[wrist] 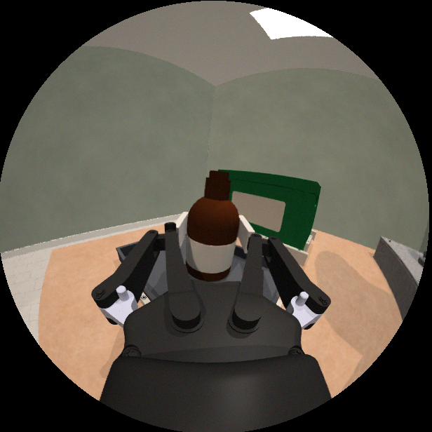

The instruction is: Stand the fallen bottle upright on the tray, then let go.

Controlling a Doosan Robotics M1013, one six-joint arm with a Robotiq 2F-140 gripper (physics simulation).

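Note:
A brown bottle (213, 222) with a white label and a dark cap stands upright in the middle of the wrist view. My gripper (212, 221) is shut on the bottle, with one pale fingertip pad at each side of its body. The grey tray (157, 274) shows below and around the bottle, partly hidden by my finger links. The bottle's base is over the tray's inner floor; whether it touches the floor is hard to tell from this angle.
A green bin (302, 215) is behind the bottle to the right. A grey block-like fixture (397, 265) is at the far right of the orange-brown table (65, 300). Green-grey walls meet in a corner behind.

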